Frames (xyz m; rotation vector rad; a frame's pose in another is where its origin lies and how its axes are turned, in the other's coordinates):
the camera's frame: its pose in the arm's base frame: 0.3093 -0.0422 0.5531 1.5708 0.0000 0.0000
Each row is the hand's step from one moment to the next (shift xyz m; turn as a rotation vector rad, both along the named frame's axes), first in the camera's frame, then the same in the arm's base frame.
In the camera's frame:
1: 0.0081 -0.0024 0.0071 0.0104 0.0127 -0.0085
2: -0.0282 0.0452 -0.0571 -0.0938 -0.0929 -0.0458
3: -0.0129 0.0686 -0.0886 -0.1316 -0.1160 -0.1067
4: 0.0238 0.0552 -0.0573 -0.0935 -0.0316 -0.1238
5: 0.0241 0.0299 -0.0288 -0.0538 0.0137 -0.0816
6: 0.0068 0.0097 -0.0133 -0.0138 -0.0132 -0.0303
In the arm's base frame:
1: 0.0081 -0.0071 -0.0024 0.0104 0.0085 0.0127
2: -0.0282 0.0571 0.0452 -0.0938 0.0458 -0.0929
3: -0.0129 0.0886 0.0686 -0.1316 0.1067 -0.1160
4: 0.0238 0.0573 0.0552 -0.0935 0.1238 -0.0316
5: 0.0241 0.0288 0.0299 -0.0538 0.0816 0.0137
6: 0.0068 0.0133 0.0097 -0.0138 0.0303 -0.0132

